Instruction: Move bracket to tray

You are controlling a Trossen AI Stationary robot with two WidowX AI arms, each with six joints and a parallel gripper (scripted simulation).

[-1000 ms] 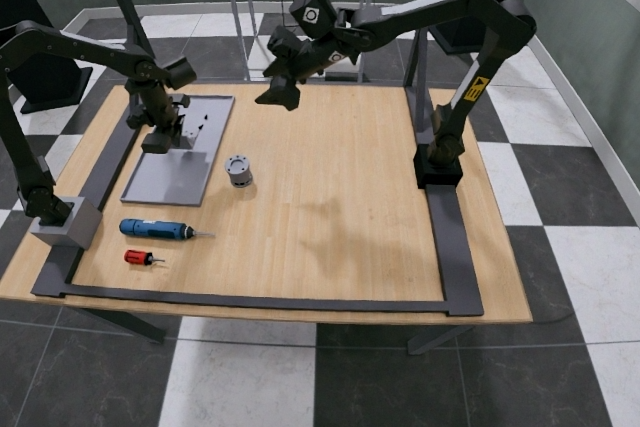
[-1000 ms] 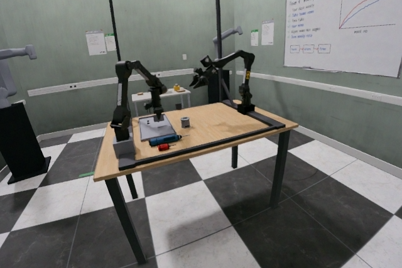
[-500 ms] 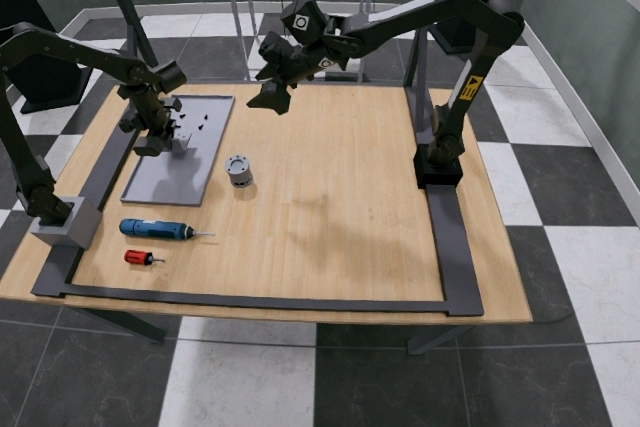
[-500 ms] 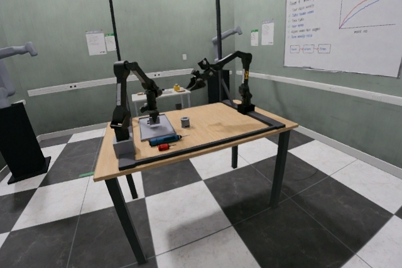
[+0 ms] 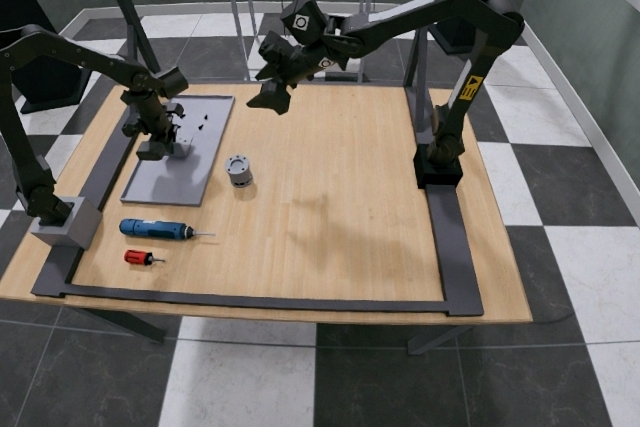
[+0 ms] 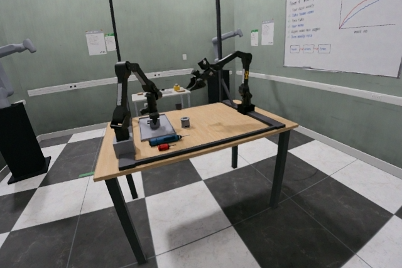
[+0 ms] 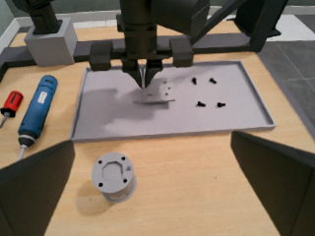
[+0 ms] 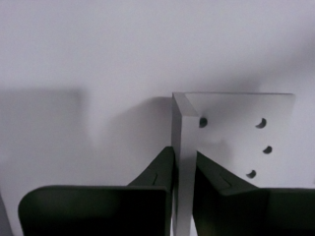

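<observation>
Now: right hand 60 mm past the grey tray, 20 mm to the right of it and 60 mm above it. The rest, counted from my right hand: red screwdriver: 300 mm ahead, 50 mm to the right, 60 mm below; grey bracket: 30 mm behind, 10 mm to the left, 40 mm below; round joint module: 100 mm ahead, 180 mm to the left, 40 mm below.
</observation>
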